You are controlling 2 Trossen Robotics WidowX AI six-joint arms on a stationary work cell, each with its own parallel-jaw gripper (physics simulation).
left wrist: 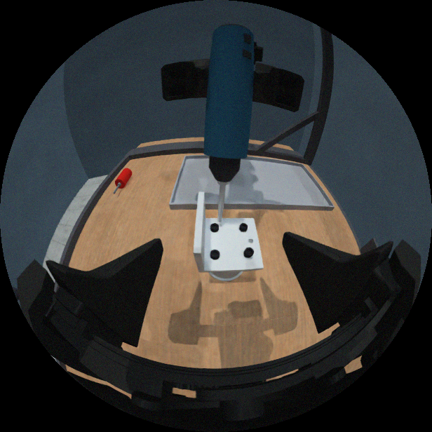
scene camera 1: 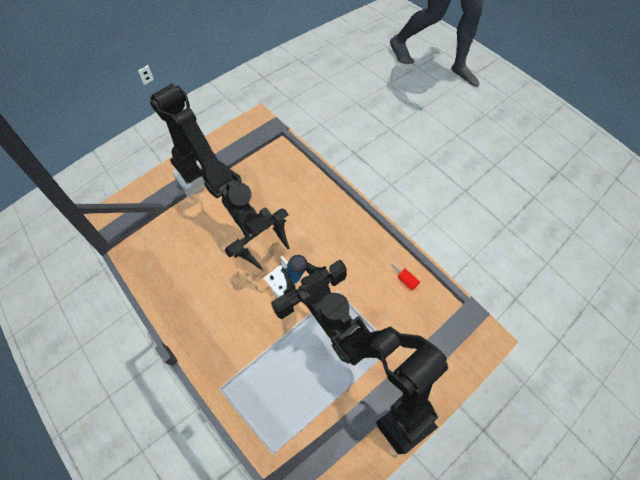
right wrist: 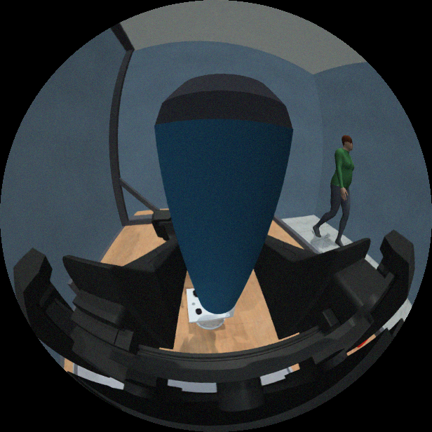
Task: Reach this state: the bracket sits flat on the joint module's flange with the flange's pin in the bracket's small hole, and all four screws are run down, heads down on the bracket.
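Frame: origin at the left arm's base, x right, y ahead, z up, level; centimetres.
Seen in the pictures: left gripper, fingertip midpoint: (scene camera 1: 275, 259); left arm's base, link origin: (scene camera 1: 191, 173); right arm's base, link origin: (scene camera 1: 409, 423).
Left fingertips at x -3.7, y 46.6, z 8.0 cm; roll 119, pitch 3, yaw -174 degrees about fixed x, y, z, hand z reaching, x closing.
Observation:
Pixels of each thing's top centre, then the offset from my left fingertips to it.
- blue electric screwdriver, top centre: (scene camera 1: 290, 250) dy +8.8, dx -0.1, dz +18.6 cm
- grey tray, top centre: (scene camera 1: 306, 368) dy +26.4, dx +9.3, dz -10.7 cm
- red-handled screwdriver, top centre: (scene camera 1: 404, 272) dy +21.4, dx -28.7, dz -8.9 cm
The white L-shaped bracket (scene camera 1: 276, 279) (left wrist: 231, 243) (right wrist: 193, 314) sits flat on the round joint module (left wrist: 226, 275) (right wrist: 210, 325), its upright wall at the left in the left wrist view. Four black screw heads show on its plate, and a small hole shows near the right edge. Whether each head is fully down I cannot tell. My right gripper (scene camera 1: 301, 281) (right wrist: 217, 235) is shut on a blue electric screwdriver (scene camera 1: 296, 268) (left wrist: 229, 95) (right wrist: 223, 200), upright, its bit tip close to the far left screw in the left wrist view. My left gripper (scene camera 1: 275, 258) (left wrist: 223, 242) is open and empty, near the bracket.
A grey tray (scene camera 1: 248, 403) (left wrist: 200, 206) lies beyond the bracket in the left wrist view. A red-handled screwdriver (scene camera 1: 408, 279) (left wrist: 123, 178) lies at the right of the table in scene camera 1. Dark rails edge the table. A person (scene camera 1: 467, 36) (right wrist: 342, 170) is on the floor beyond.

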